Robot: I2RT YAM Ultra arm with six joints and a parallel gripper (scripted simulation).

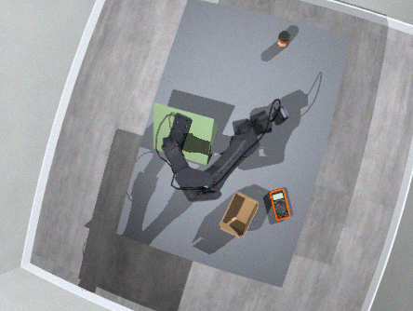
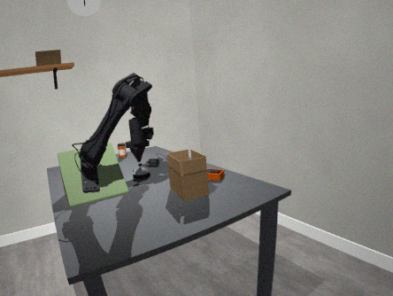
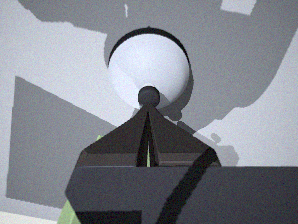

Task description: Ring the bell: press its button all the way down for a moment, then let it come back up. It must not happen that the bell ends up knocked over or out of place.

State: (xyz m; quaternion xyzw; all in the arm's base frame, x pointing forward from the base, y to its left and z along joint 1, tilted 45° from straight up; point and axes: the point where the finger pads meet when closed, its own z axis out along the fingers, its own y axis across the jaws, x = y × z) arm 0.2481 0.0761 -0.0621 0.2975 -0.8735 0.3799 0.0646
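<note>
Right now the dark button is 30 mm below my hand. The rest, counted from my hand: bell: 50 mm below; then jar: 480 mm to the left, 40 mm below.
</note>
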